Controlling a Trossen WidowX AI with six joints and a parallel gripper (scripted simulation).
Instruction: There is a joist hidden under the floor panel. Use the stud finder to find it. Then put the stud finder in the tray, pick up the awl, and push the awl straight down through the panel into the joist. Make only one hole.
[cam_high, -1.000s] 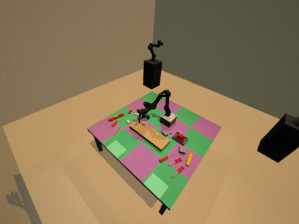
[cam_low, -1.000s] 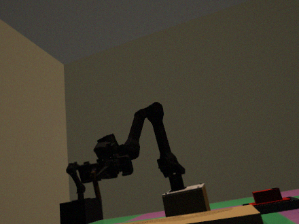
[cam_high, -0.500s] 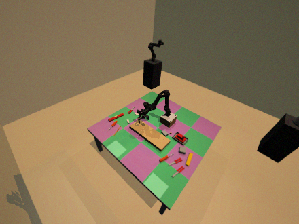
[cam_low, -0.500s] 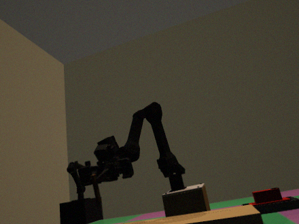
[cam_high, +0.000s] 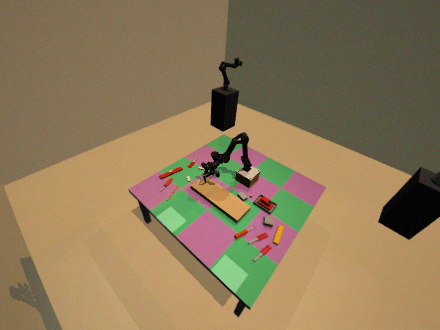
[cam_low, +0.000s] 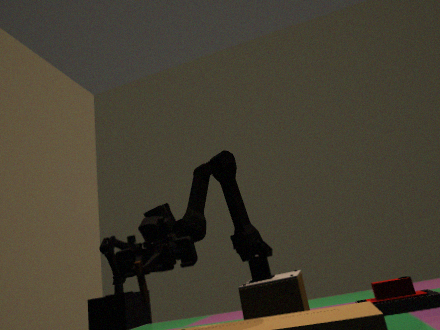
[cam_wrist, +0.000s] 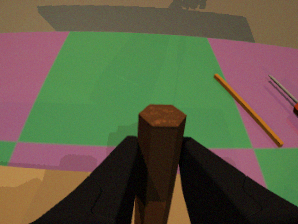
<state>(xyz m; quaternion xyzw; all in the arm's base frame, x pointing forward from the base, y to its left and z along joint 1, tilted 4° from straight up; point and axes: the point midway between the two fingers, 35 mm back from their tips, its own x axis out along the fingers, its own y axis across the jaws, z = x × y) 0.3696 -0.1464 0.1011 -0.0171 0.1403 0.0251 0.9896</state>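
Now: gripper tip 5 cm above the awl and 2 cm past it. Round my gripper tip: orange pencil 22 cm ahead, 17 cm below, 16 cm to the right; then stud finder 49 cm to the left, 27 cm behind, 12 cm below; then grey tray 47 cm to the left, 27 cm behind, 16 cm below.
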